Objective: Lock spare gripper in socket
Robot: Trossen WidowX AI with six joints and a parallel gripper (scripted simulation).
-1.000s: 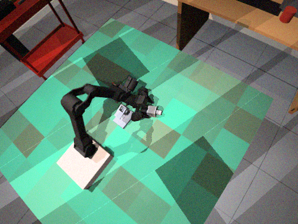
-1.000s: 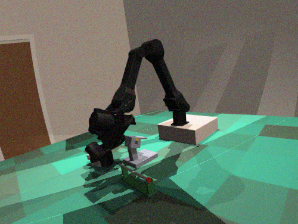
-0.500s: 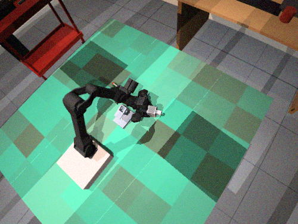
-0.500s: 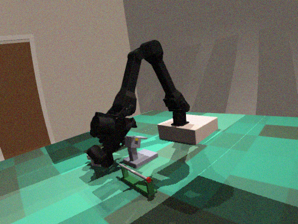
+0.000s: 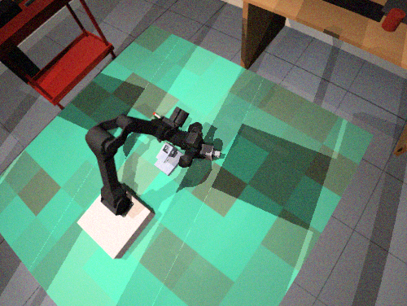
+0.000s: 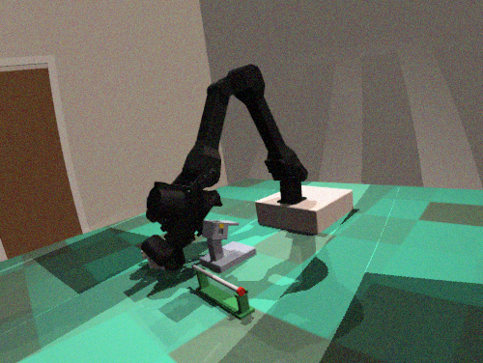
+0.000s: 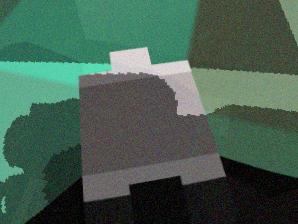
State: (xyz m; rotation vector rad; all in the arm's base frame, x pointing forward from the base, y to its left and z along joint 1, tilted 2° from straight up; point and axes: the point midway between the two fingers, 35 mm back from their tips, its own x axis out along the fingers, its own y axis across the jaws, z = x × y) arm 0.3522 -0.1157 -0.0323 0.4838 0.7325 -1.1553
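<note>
Right now my gripper tip is 120 mm to the right of the grey mount, 90 mm past it and 30 mm below it. From my gripper tip the other things lie so: spare gripper 10 mm above; then green pin rest 230 mm to the left, 30 mm ahead.
</note>
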